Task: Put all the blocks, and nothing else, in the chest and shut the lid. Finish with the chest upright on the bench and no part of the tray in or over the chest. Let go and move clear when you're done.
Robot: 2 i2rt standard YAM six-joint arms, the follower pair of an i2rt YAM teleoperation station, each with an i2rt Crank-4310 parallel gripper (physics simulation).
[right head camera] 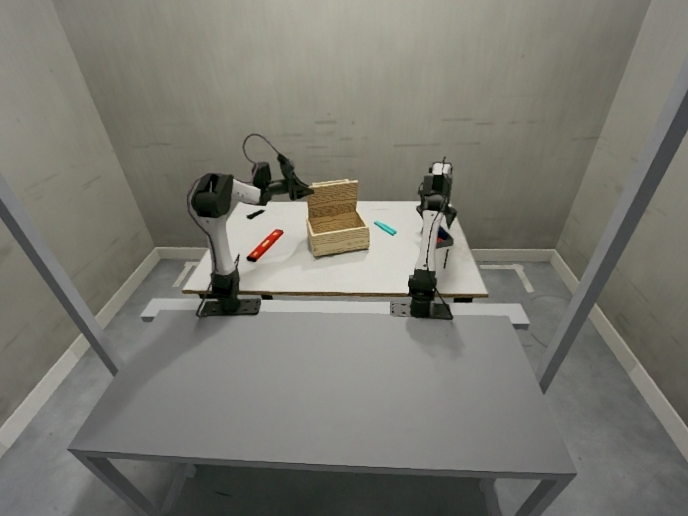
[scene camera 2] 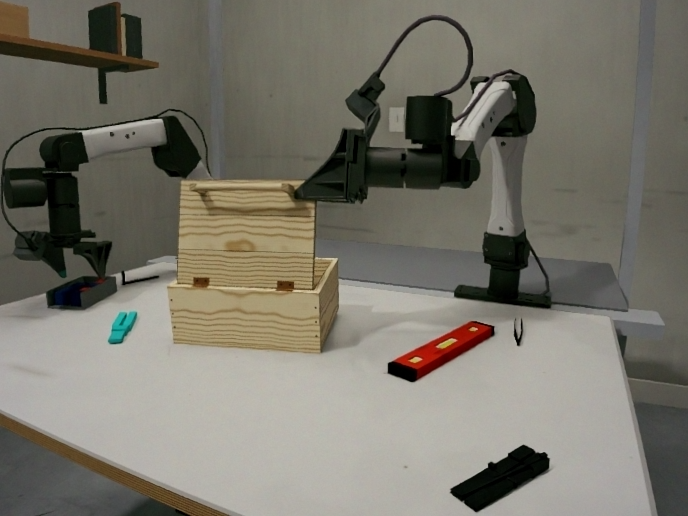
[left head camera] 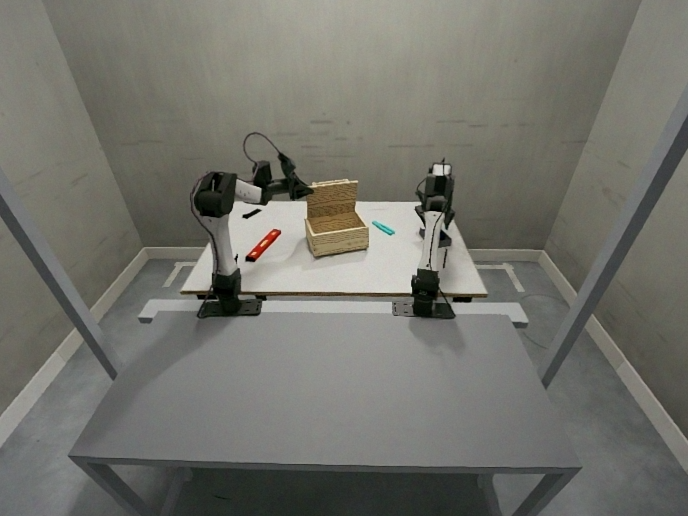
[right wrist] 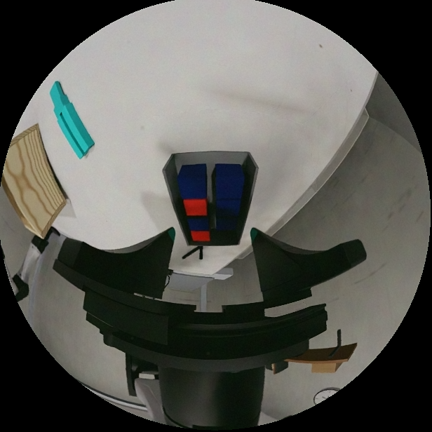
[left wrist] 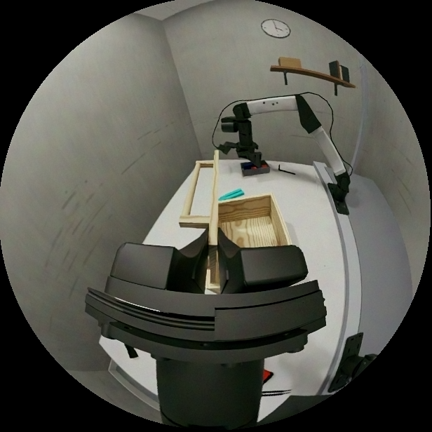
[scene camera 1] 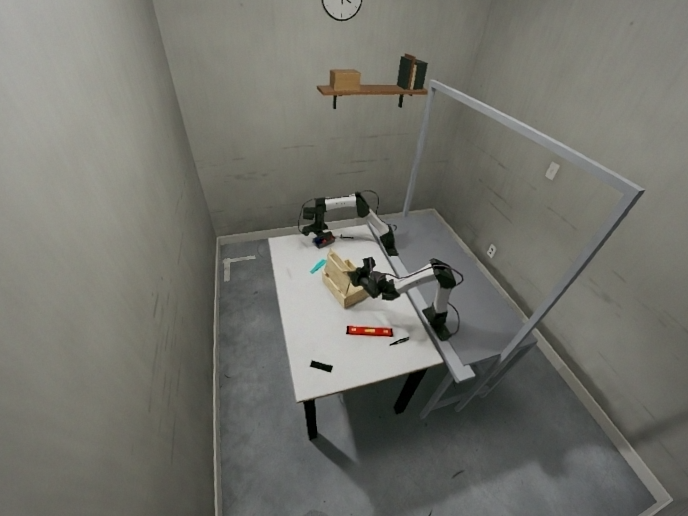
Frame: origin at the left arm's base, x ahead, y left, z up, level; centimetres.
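Where they show: left gripper, between the fingertips: (right head camera: 314,191) (scene camera 2: 294,195) (left head camera: 314,190) (scene camera 1: 348,271); right gripper, between the fingertips: (right head camera: 438,231) (scene camera 2: 83,278) (scene camera 1: 324,236); left arm's base, origin of its link: (right head camera: 231,308) (scene camera 2: 502,298) (left head camera: 232,309) (scene camera 1: 436,323); right arm's base, origin of its link: (right head camera: 419,311) (left head camera: 421,311) (scene camera 1: 388,246).
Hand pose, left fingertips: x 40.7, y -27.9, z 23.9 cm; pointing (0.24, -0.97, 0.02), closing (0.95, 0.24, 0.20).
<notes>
Each offset is from my left fingertips to the top centre of the thing.
The wooden chest {dx -3.1, dy -8.3, dz -12.1 cm} (left head camera: 338,242) (scene camera 2: 244,319) stands upright with its lid {dx +2.9, dy -6.9, dz +2.2 cm} (left head camera: 333,198) (scene camera 2: 244,233) (left wrist: 216,200) raised; the part of its inside that shows in the left wrist view is bare. My left gripper (left wrist: 213,229) (scene camera 2: 300,195) is shut on the lid's side edge near the top. The grey divided tray {dx -2.9, dy -50.8, dz -19.3 cm} (scene camera 2: 100,294) (left wrist: 255,171) (right wrist: 170,175) stands on the bench, away from the chest. It holds several blue blocks (right wrist: 229,180) and two red blocks (right wrist: 195,207) in two rows. My right gripper (right wrist: 212,229) (scene camera 2: 82,276) is open and low over the tray, its fingertips wide apart, holding nothing.
A teal clamp-like tool {dx +7.0, dy -29.5, dz -21.5 cm} (scene camera 2: 122,327) (right wrist: 72,122) lies between tray and chest. A black hex key (left wrist: 286,170) lies beside the tray. A red level {dx -4.5, dy +22.2, dz -21.1 cm} (scene camera 2: 441,349) (left head camera: 263,244), black tweezers {dx -16.8, dy +32.2, dz -21.7 cm} (scene camera 2: 518,332) and a black tool {dx +23.6, dy +32.3, dz -21.1 cm} (scene camera 2: 500,477) lie on the chest's other side.
</notes>
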